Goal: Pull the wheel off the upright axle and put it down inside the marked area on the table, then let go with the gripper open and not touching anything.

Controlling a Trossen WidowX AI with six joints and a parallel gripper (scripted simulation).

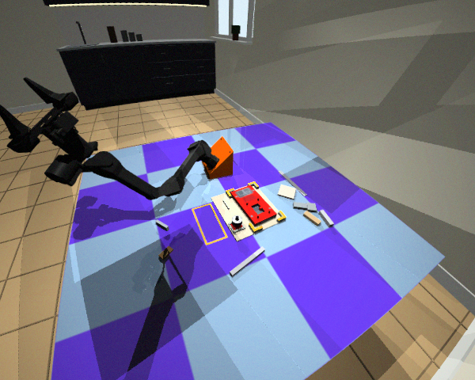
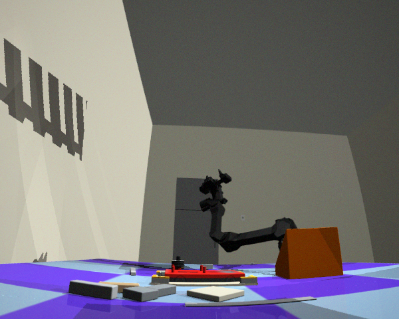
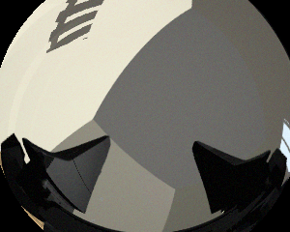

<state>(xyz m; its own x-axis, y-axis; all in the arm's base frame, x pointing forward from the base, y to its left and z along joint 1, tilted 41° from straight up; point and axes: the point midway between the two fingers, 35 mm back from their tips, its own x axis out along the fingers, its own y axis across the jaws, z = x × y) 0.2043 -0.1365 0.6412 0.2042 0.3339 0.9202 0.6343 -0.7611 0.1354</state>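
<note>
Now: the black wheel 210 mm ahead of my gripper tip, 450 mm to the left of it and 480 mm below it. From my gripper tip the other things lie so: long grey bar 350 mm ahead, 410 mm to the left, 510 mm below.
</note>
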